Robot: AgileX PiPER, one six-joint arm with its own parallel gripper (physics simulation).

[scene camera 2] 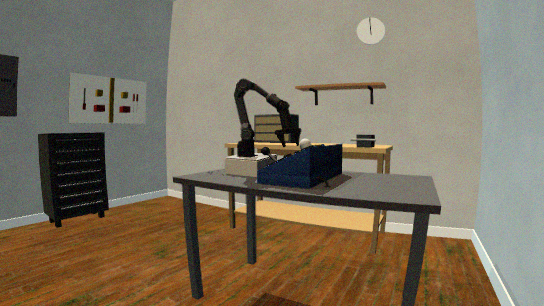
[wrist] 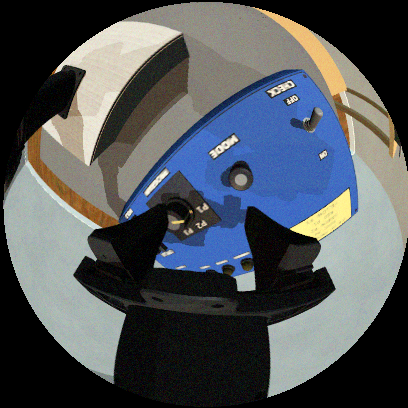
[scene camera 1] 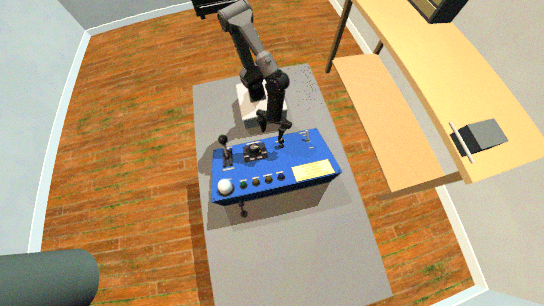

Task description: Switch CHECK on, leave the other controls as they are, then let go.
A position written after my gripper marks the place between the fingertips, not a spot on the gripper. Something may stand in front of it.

In view: my gripper (wrist: pixel 205 214) and a blue control panel (scene camera 1: pixel 300 163).
The blue control panel shows as well in scene camera 2 (scene camera 2: pixel 314 164) and in the wrist view (wrist: pixel 304 179).
